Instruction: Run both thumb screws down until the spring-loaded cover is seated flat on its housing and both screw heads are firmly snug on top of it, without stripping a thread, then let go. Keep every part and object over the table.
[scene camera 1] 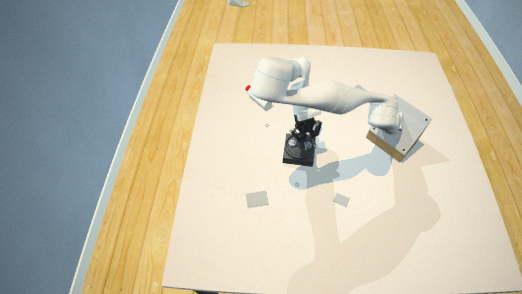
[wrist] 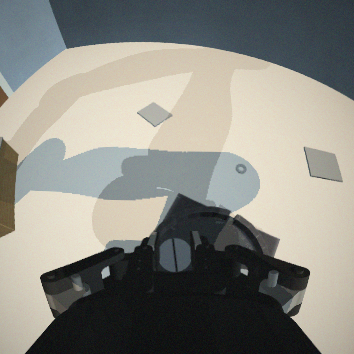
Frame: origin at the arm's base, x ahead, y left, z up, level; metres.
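Seen in the pictures: gripper, fingertip midpoint: (scene camera 1: 309,147) (wrist: 174,241).
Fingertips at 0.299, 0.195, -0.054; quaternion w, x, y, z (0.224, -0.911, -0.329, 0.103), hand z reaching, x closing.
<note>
A point is followed by its place in that frame, as x, y, z.
The black square housing (scene camera 1: 299,162) {0.321, 0.251, -0.092} (wrist: 181,202) {0.276, 0.234, -0.073} stands on the table, with the dark round cover (scene camera 1: 300,153) {0.326, 0.228, -0.061} (wrist: 205,223) {0.311, 0.227, -0.061} on top. My gripper (scene camera 1: 304,138) {0.299, 0.195, -0.054} (wrist: 174,241) {0.299, 0.195, -0.054} is over the right side of the housing in the scene view, shut on a thumb screw. The slotted grey head of this thumb screw (wrist: 175,255) {0.309, 0.185, -0.048} shows between the fingertips in the wrist view. The other thumb screw (scene camera 1: 291,142) {0.374, 0.198, -0.048} shows as a pale head at the cover's left in the scene view; the gripper hides it in the wrist view. Whether the cover lies flat cannot be told.
A block with a metal top (scene camera 1: 416,120) {-0.088, -0.011, 0.044} (wrist: 7,187) {0.009, 0.054, -0.092} stands at the right, beneath the arm's base. Two thin grey plates (scene camera 1: 257,199) {0.428, 0.452, -0.110} (scene camera 1: 341,200) {0.122, 0.352, -0.110} (wrist: 323,164) {0.430, 0.447, -0.110} (wrist: 154,114) {0.127, 0.345, -0.110} lie in front of the housing. A white bottle (scene camera 1: 259,101) {0.583, 0.003, -0.079} with a red cap lies behind left, partly hidden.
</note>
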